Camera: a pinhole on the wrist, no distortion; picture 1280 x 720 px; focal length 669.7 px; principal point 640.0 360.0 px. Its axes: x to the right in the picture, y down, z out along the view. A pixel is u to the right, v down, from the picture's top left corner.
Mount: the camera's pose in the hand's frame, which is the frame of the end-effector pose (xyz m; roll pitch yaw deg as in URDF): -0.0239 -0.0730 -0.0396 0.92 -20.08 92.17
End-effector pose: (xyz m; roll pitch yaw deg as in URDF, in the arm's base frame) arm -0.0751 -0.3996 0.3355 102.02 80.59 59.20
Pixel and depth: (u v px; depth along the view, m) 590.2 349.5 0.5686
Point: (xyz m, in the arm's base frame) 0.0711 -0.9458 0.2671
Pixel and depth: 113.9 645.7 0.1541
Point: -0.1974 -0.6296 0.3743
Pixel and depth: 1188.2 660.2 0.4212
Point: 0.3239 -0.6817 0.5446
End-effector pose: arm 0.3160 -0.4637 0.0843 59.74 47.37 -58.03
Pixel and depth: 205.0 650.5 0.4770
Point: -0.3310 -0.4350 0.0262
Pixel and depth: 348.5 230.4 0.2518
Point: 0.0453 -0.5359 -0.0402
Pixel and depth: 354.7 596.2 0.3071
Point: -0.0703 -0.4710 0.0628
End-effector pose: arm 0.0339 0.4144 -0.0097 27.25 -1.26 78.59
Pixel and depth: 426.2 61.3 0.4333
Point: 0.5113 0.5056 0.1191
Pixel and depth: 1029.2 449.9 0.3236
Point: 0.1758 0.3134 0.2775
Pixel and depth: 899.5 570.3 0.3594
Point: 0.2239 0.2361 0.2640
